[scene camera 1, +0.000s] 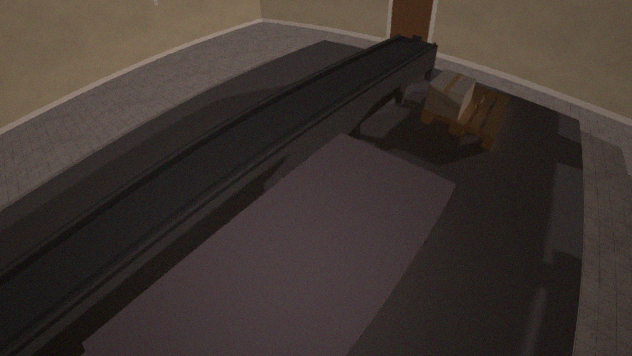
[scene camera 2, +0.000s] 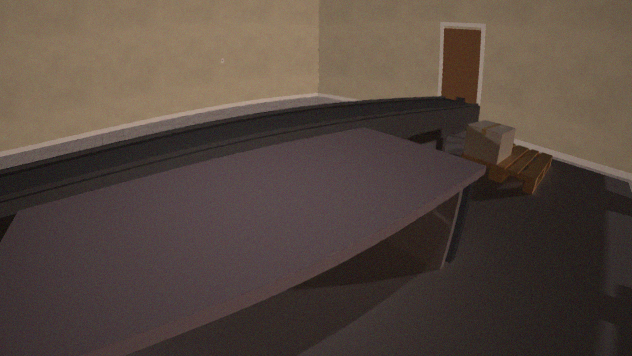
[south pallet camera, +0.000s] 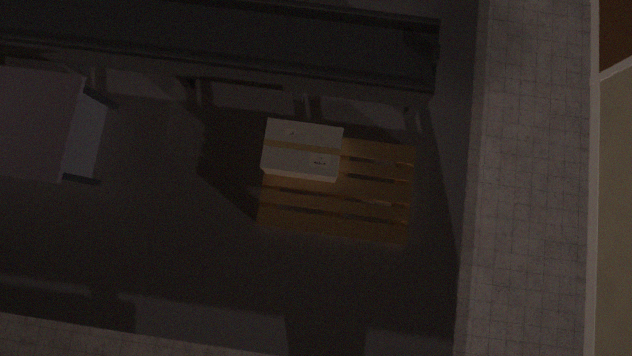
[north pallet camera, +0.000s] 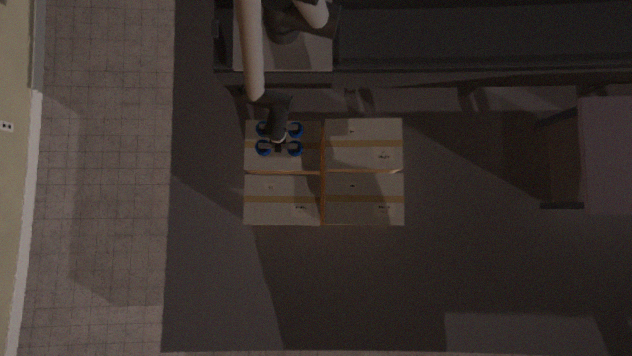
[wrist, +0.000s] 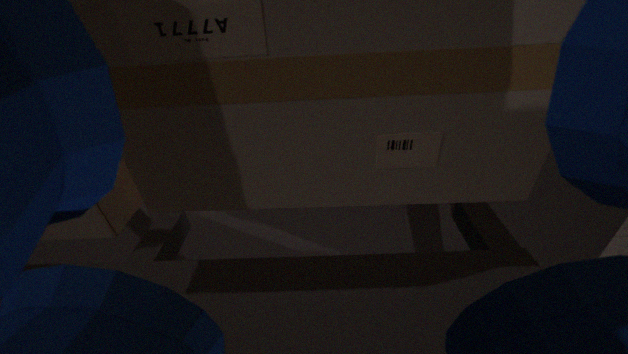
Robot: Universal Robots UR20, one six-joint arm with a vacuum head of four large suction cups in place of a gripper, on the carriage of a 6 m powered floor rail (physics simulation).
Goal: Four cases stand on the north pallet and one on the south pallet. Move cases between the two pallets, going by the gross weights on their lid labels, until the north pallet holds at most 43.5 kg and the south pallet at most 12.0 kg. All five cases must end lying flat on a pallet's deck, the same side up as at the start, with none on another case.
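Pixels of known places: end effector, tool point: (wrist: 331, 242); arm's base, origin of the base link: (north pallet camera: 282, 28).
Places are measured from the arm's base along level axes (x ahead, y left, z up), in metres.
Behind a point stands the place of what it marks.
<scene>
My gripper (north pallet camera: 279, 139) {x 0.811, y -0.008, z 0.081 m}, a vacuum head with four blue cups, is open over the rail-side left case (north pallet camera: 280, 164) {x 0.946, y -0.029, z -0.174 m} (wrist: 320, 170) {x 0.680, y 0.003, z -0.174 m} on the north pallet (north pallet camera: 322, 192) {x 1.140, y 0.287, z -0.425 m}. In the wrist view the lid lies below the cups, apart from them, with tape, a barcode and a label whose weight is not legible. Three more cases stand flat there: one at the upper right (north pallet camera: 345, 159) {x 0.915, y 0.448, z -0.129 m}, one at the lower left (north pallet camera: 280, 215) {x 1.320, y -0.026, z -0.185 m} and one at the lower right (north pallet camera: 345, 215) {x 1.319, y 0.445, z -0.130 m}. A case (scene camera 1: 447, 97) {x 0.829, y 5.224, z -0.204 m} (scene camera 2: 485, 142) {x 0.831, y 5.223, z -0.249 m} (south pallet camera: 300, 167) {x 0.947, y 5.516, z -0.129 m} stands flat on the south pallet (scene camera 2: 539, 160) {x 1.301, y 5.942, z -0.426 m} (south pallet camera: 370, 232) {x 1.338, y 6.116, z -0.426 m}, at its rail-side left corner.
A long mauve table (scene camera 1: 300, 225) {x 0.789, y 3.115, z -0.040 m} (scene camera 2: 250, 200) {x 0.950, y 2.871, z -0.040 m} (north pallet camera: 607, 150) {x 0.872, y 2.190, z -0.040 m} (south pallet camera: 35, 120) {x 0.879, y 3.584, z -0.040 m} stands between the pallets, beside the floor rail (scene camera 1: 200, 165) (north pallet camera: 475, 40) (south pallet camera: 225, 50). The arm's carriage (north pallet camera: 310, 57) {x 0.211, y 0.195, z 0.000 m} is at the rail's north end. The lower cases are close beside the upper ones.
</scene>
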